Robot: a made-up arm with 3 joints. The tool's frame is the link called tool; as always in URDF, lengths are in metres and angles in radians.
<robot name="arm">
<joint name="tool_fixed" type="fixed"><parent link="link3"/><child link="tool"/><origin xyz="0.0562 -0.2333 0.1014" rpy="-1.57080 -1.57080 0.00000"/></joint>
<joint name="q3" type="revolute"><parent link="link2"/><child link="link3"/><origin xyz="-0.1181 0.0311 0.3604" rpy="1.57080 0.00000 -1.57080"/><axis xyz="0 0 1"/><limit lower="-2.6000" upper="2.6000"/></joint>
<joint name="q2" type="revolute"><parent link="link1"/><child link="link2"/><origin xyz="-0.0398 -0.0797 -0.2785" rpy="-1.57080 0.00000 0.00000"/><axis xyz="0 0 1"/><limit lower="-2.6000" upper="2.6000"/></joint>
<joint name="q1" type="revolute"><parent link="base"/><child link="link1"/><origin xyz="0.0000 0.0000 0.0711" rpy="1.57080 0.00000 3.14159"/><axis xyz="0 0 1"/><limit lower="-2.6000" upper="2.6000"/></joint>
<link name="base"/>
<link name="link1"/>
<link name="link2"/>
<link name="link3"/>
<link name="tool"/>
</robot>
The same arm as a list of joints. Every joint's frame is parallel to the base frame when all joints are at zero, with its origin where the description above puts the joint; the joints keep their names.
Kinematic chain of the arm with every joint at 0, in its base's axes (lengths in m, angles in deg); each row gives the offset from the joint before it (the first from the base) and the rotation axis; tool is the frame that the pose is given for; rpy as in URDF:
q1: xyz 0 0 0.0711 axis +y
q2: xyz 0.0398 -0.2785 -0.0797 axis +z
q3: xyz 0.1181 -0.0311 0.3604 axis +x
tool: xyz 0.1014 0.0562 -0.2333 rpy 0 0 0
Joint limits (deg, base to tool): -148.97..148.97 -148.97..148.97 -148.97..148.97

